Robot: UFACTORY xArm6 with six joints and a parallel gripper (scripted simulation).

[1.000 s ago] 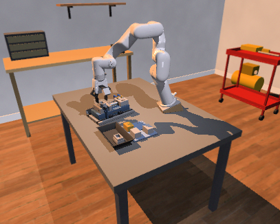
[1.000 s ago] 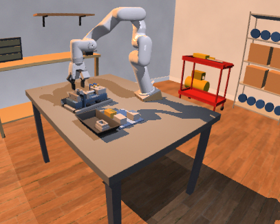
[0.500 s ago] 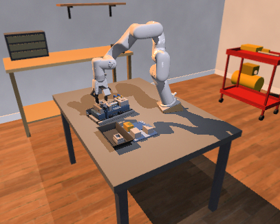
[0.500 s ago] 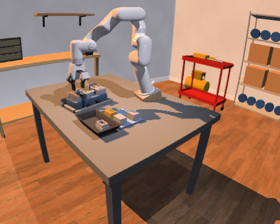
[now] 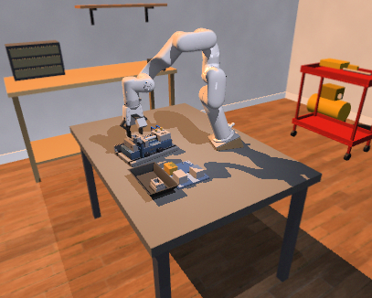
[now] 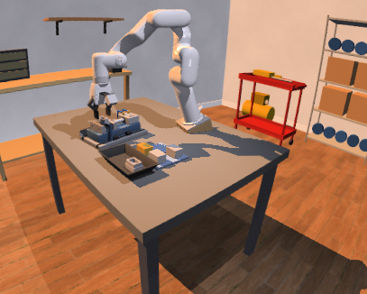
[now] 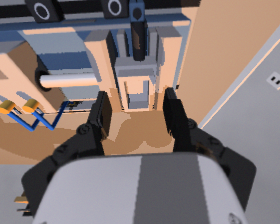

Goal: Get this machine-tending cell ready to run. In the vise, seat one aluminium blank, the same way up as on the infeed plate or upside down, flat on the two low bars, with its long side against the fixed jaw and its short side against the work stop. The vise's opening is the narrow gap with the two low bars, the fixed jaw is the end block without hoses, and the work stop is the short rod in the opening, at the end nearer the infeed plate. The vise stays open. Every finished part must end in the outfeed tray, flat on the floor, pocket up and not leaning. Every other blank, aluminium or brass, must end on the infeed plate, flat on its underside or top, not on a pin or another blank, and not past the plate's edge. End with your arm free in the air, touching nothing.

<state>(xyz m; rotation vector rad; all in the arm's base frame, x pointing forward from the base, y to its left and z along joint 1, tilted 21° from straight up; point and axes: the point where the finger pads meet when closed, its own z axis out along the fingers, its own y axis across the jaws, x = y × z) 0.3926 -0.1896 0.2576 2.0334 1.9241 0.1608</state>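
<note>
Now: hand 5 cm to the right of the work stop rod, 5 cm above it and 1 cm short of it. Round my hand: brass blank: 26 cm to the left, 11 cm below, 1 cm behind; vise: 10 cm below, 6 cm behind, 1 cm to the left; white cylinder rod: 9 cm behind, 6 cm below, 1 cm to the left.
</note>
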